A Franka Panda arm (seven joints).
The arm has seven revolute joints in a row. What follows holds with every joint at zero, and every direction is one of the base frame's. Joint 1 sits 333 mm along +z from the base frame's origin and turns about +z. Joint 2 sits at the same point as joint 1 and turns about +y. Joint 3 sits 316 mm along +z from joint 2 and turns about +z. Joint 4 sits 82.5 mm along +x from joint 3 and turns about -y. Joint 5 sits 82.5 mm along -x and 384 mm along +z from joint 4 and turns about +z. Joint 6 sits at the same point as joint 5 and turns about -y. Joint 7 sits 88 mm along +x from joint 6 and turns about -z. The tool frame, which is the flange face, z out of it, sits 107 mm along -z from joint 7; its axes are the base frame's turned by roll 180, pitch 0 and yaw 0 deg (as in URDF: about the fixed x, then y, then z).
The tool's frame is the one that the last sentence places.
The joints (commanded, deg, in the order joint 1, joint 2, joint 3, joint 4, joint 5, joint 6, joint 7), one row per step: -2.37 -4.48 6.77 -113.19 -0.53 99.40 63.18; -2.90 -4.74 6.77 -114.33 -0.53 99.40 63.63; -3.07 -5.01 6.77 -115.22 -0.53 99.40 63.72; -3.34 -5.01 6.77 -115.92 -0.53 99.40 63.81; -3.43 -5.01 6.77 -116.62 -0.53 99.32 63.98; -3.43 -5.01 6.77 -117.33 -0.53 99.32 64.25
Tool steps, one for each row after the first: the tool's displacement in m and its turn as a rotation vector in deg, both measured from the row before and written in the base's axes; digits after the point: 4 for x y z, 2 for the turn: -0.0037 -0.0050 -0.0068 -0.17 0.86 -0.98; -0.0033 -0.0017 -0.0047 -0.09 0.62 -0.27; -0.0020 -0.0026 -0.0055 -0.06 0.70 -0.37; -0.0024 -0.0010 -0.0056 -0.08 0.77 -0.27; -0.0024 -0.0002 -0.0056 -0.10 0.70 -0.27
